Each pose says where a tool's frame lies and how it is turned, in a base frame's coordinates. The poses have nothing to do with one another.
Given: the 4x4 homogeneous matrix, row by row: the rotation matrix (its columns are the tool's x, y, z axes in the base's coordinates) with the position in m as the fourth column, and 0 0 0 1 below. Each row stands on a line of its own.
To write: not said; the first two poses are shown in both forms.
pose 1, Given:
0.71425 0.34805 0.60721 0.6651
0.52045 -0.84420 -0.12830 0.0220
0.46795 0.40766 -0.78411 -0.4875
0 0 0 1
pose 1, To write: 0.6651 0.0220 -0.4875; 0.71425 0.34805 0.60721; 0.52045 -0.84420 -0.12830; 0.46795 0.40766 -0.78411
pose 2, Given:
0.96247 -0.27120 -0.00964 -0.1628
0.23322 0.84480 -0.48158 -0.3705
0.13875 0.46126 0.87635 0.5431
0 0 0 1
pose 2, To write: -0.1628 -0.3705 0.5431; 0.96247 -0.27120 -0.00964; 0.23322 0.84480 -0.48158; 0.13875 0.46126 0.87635
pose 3, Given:
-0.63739 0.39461 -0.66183 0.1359
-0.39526 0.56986 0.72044 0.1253
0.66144 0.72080 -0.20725 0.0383
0 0 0 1
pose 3, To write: 0.1359 0.1253 0.0383; -0.63739 0.39461 -0.66183; -0.39526 0.56986 0.72044; 0.66144 0.72080 -0.20725
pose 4, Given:
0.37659 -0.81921 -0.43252 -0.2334
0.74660 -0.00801 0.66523 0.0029
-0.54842 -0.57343 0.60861 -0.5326
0 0 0 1
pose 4, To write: -0.2334 0.0029 -0.5326; 0.37659 -0.81921 -0.43252; 0.74660 -0.00801 0.66523; -0.54842 -0.57343 0.60861
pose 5, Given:
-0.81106 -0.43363 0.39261 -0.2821
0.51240 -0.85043 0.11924 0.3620
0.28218 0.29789 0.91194 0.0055
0 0 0 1
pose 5, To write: -0.2821 0.3620 0.0055; -0.81106 -0.43363 0.39261; 0.51240 -0.85043 0.11924; 0.28218 0.29789 0.91194
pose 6, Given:
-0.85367 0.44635 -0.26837 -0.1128
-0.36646 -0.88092 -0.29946 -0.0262
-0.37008 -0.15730 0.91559 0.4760
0 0 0 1
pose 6, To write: -0.1128 -0.0262 0.4760; -0.85367 0.44635 -0.26837; -0.36646 -0.88092 -0.29946; -0.37008 -0.15730 0.91559
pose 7, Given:
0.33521 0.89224 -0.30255 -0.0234
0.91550 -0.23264 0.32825 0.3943
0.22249 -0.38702 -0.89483 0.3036
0 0 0 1
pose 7, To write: -0.0234 0.3943 0.3036; 0.33521 0.89224 -0.30255; 0.91550 -0.23264 0.32825; 0.22249 -0.38702 -0.89483
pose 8, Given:
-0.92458 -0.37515 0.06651 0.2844
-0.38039 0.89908 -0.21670 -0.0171
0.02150 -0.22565 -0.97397 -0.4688
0 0 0 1
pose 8, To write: 0.2844 -0.0171 -0.4688; -0.92458 -0.37515 0.06651; -0.38039 0.89908 -0.21670; 0.02150 -0.22565 -0.97397
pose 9, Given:
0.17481 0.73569 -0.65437 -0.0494
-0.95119 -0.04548 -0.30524 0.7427
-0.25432 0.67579 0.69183 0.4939
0 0 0 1
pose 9, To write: -0.0494 0.7427 0.4939; 0.17481 0.73569 -0.65437; -0.95119 -0.04548 -0.30524; -0.25432 0.67579 0.69183
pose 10, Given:
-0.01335 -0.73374 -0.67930 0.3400
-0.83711 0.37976 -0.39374 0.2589
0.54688 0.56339 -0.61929 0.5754
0 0 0 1
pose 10, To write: 0.3400 0.2589 0.5754; -0.01335 -0.73374 -0.67930; -0.83711 0.37976 -0.39374; 0.54688 0.56339 -0.61929
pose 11, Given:
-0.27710 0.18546 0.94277 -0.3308
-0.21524 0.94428 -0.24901 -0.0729
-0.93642 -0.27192 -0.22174 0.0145
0 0 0 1
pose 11, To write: -0.3308 -0.0729 0.0145; -0.27710 0.18546 0.94277; -0.21524 0.94428 -0.24901; -0.93642 -0.27192 -0.22174
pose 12, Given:
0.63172 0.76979 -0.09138 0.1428
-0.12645 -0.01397 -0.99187 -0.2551
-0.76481 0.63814 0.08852 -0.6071
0 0 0 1
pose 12, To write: 0.1428 -0.2551 -0.6071; 0.63172 0.76979 -0.09138; -0.12645 -0.01397 -0.99187; -0.76481 0.63814 0.08852
